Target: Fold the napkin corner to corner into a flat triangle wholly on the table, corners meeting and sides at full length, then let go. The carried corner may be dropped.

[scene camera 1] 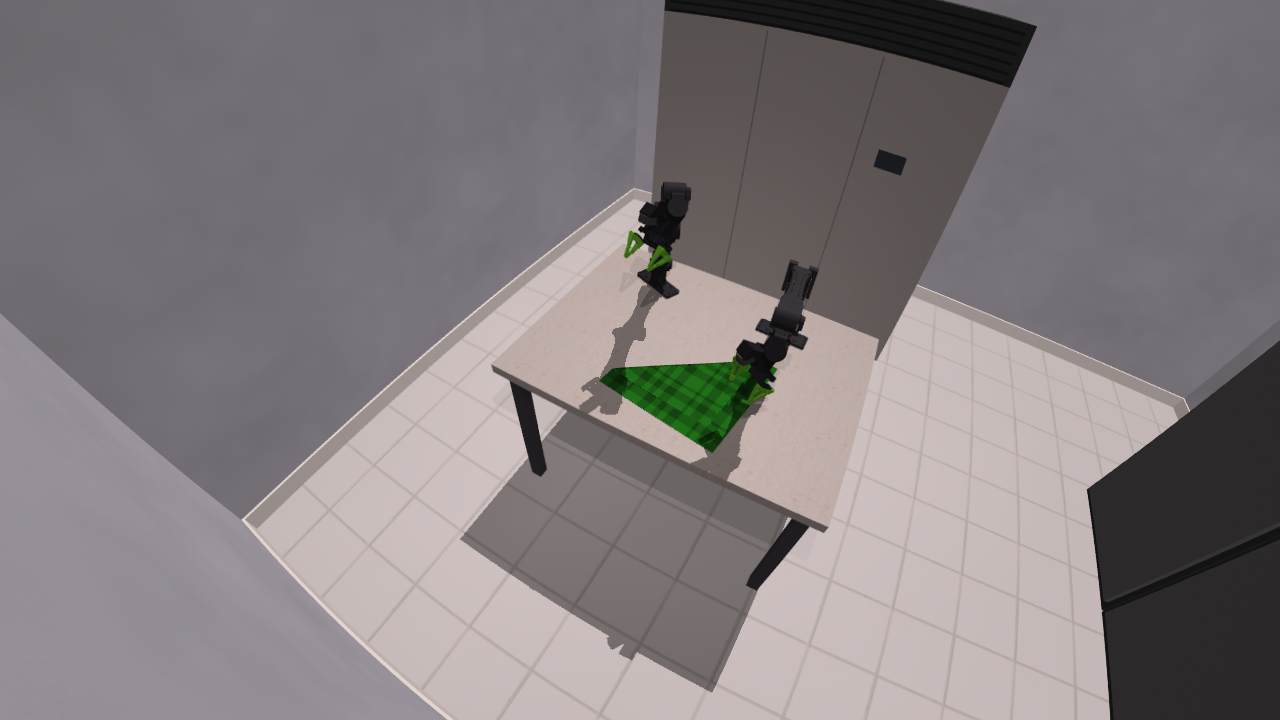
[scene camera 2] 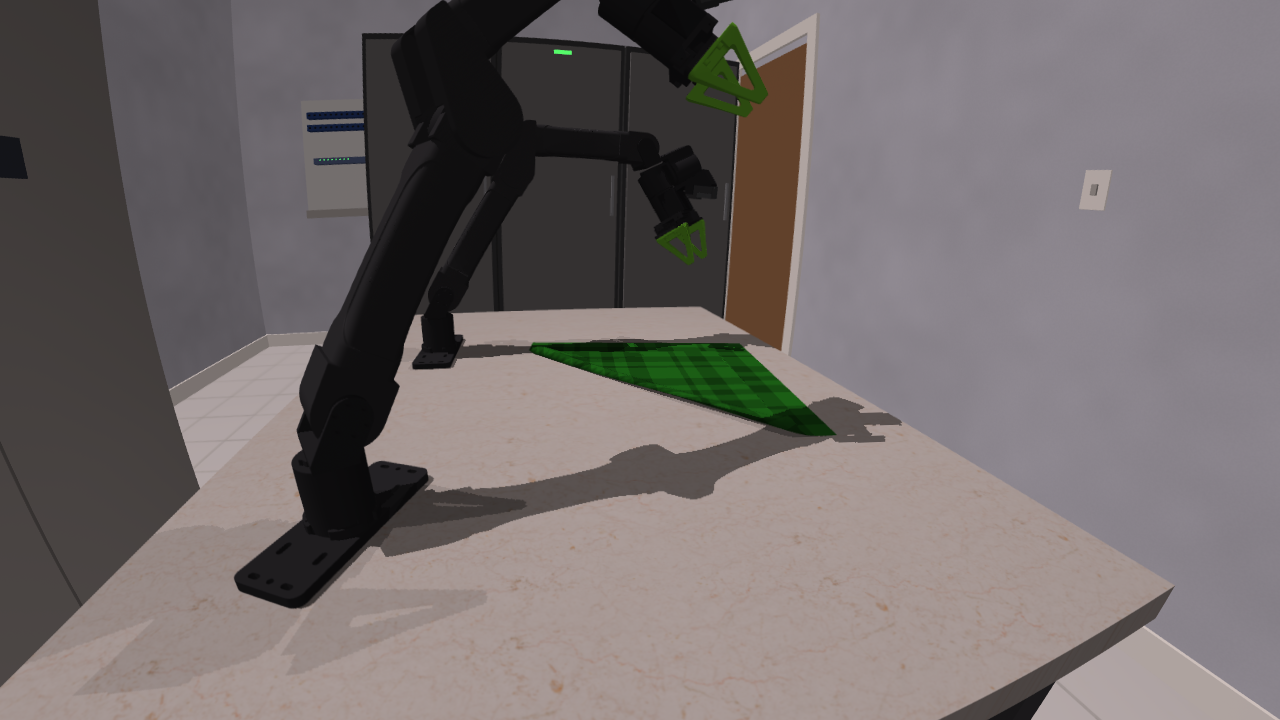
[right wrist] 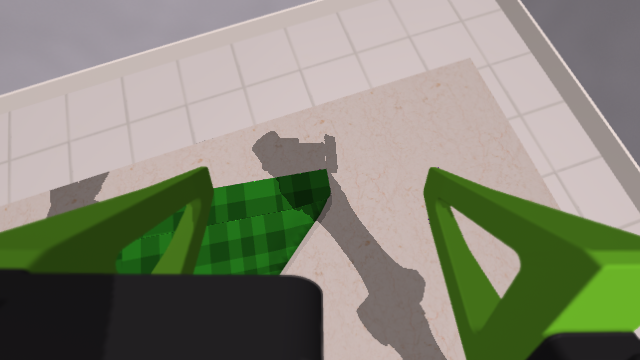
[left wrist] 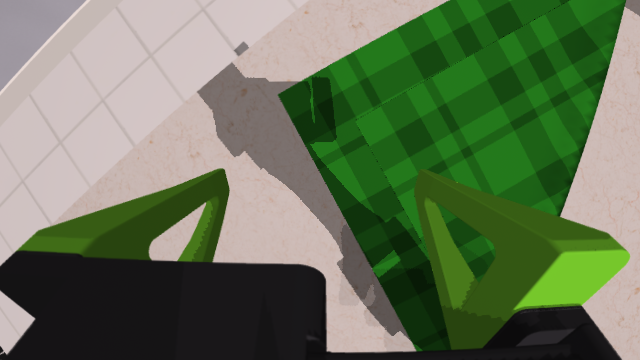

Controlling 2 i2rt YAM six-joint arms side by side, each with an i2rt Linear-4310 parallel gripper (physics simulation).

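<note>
The green plaid napkin (scene camera 1: 680, 389) (scene camera 2: 698, 376) (left wrist: 500, 100) (right wrist: 250, 240) lies on the table (scene camera 1: 554, 349) (scene camera 2: 716, 573) as a roughly triangular folded shape. In the left wrist view the upper layer's corner and edges sit inward from the lower layer's, so a strip of lower layer shows along two sides. My left gripper (scene camera 1: 745, 394) (scene camera 2: 697, 257) (left wrist: 321, 179) is open and empty, above the napkin's right part in scene camera 1. My right gripper (scene camera 1: 639, 261) (scene camera 2: 756, 104) (right wrist: 318, 179) is open and empty, high above the table. In scene camera 1 the left arm hides part of the napkin's right side.
Arm shadows cross the table and parts of the napkin. The table's front edge (scene camera 1: 653, 447) runs close to the napkin's lower corner in scene camera 1. Dark cabinets (scene camera 2: 559, 223) and a brown door (scene camera 2: 768, 197) stand beyond the table in scene camera 2.
</note>
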